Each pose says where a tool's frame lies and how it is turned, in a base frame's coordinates. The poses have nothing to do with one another.
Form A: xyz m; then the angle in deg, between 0 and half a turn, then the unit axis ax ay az.
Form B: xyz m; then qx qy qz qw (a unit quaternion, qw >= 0). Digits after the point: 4 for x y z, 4 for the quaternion.
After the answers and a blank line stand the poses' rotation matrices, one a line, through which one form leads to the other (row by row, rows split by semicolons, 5 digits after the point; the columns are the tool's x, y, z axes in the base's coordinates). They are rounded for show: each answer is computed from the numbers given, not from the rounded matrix.
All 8 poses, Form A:
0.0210 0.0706 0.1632 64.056 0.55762 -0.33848 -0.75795
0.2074 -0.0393 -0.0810 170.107 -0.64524 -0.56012 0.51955
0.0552 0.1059 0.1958 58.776 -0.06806 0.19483 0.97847
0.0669 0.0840 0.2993 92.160 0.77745 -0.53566 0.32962
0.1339 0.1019 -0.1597 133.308 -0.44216 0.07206 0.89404
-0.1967 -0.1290 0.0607 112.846 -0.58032 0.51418 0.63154
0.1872 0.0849 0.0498 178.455 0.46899 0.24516 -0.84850
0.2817 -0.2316 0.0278 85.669 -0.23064 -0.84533 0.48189
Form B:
0.0210 0.0706 0.1632 0.2957 -0.1795 -0.4020 0.8478
0.2074 -0.0393 -0.0810 -0.6428 -0.5580 0.5176 0.0862
0.0552 0.1059 0.1958 -0.0334 0.0956 0.4802 0.8713
0.0669 0.0840 0.2993 0.5600 -0.3858 0.2374 0.6937
0.1339 0.1019 -0.1597 -0.4060 0.0662 0.8208 0.3963
-0.1967 -0.1290 0.0607 -0.4835 0.4284 0.5262 0.5531
0.1872 0.0849 0.0498 0.4689 0.2451 -0.8484 0.0135
0.2817 -0.2316 0.0278 -0.1568 -0.5747 0.3276 0.7333

0.61240 0.57540 -0.54211; -0.78774 0.50194 -0.35711; 0.06663 0.64574 0.76065
-0.15865 0.62819 -0.76172; 0.80671 -0.36233 -0.46683; -0.56925 -0.68855 -0.44928
0.52062 -0.84312 0.13454; 0.83035 0.53667 0.15001; -0.19868 0.03361 0.97949
0.58951 -0.76153 -0.26936; -0.10276 0.26005 -0.96011; 0.80120 0.59368 0.07505
-0.35632 -0.70429 -0.61402; 0.59685 -0.67717 0.43036; -0.71889 -0.21313 0.66164
0.07927 -0.99624 -0.03495; 0.16776 -0.02123 0.98560; -0.98264 -0.08399 0.16544
-0.55982 0.25279 -0.78912; 0.20703 -0.87945 -0.42860; -0.80234 -0.40331 0.44000
0.12470 -0.30027 -0.94567; 0.66076 0.73614 -0.14661; 0.74017 -0.60658 0.29020

